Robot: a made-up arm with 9 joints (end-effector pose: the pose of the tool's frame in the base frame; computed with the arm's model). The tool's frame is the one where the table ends.
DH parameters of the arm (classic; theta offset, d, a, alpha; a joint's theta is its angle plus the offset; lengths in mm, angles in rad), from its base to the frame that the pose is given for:
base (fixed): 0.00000 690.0 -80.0 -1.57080
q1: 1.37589 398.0 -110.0 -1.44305
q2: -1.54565 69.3 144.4 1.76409
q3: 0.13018 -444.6 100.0 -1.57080
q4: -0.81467 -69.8 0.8 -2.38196
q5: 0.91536 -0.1 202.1 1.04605
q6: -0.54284 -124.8 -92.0 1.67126
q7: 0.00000 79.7 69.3 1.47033
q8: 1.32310 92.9 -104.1 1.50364
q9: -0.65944 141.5 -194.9 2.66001
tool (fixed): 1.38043 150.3 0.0 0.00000
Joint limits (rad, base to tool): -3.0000..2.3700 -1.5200..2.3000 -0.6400..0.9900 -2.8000..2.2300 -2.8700..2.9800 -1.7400..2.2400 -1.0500..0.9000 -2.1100..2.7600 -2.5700..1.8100
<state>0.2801 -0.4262 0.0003 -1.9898 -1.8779 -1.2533 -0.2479 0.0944 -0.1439</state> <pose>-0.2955 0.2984 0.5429 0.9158 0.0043 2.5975</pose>
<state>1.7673 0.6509 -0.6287 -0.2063 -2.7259 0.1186 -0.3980 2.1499 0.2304</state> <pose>-0.4831 0.6801 1.1181 0.6765 -1.5558 -0.7903</pose>
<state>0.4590 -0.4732 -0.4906 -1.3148 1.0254 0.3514 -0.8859 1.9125 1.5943</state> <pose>-0.3566 0.8476 0.1364 -1.7736 0.8872 -1.5079</pose>
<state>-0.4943 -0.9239 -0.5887 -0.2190 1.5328 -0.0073 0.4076 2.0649 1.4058</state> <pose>-0.0178 0.6552 0.5162 1.8337 1.0017 2.3335</pose>
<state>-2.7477 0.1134 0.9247 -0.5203 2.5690 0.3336 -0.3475 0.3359 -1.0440</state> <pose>0.5437 0.4448 0.8076 -1.9393 -0.6296 -0.1640</pose>
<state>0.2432 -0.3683 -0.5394 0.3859 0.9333 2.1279 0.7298 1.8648 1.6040</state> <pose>0.1128 0.4947 0.4927 -0.4540 -1.3289 -1.3978</pose>
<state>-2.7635 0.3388 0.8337 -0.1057 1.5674 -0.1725 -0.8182 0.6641 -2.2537</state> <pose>0.3803 0.2827 1.0328 -1.1168 0.1875 -0.8121</pose>
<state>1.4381 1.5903 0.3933 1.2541 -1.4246 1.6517 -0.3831 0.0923 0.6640</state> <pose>-0.3876 0.0735 0.7630 -0.6847 0.8751 -1.4164</pose>
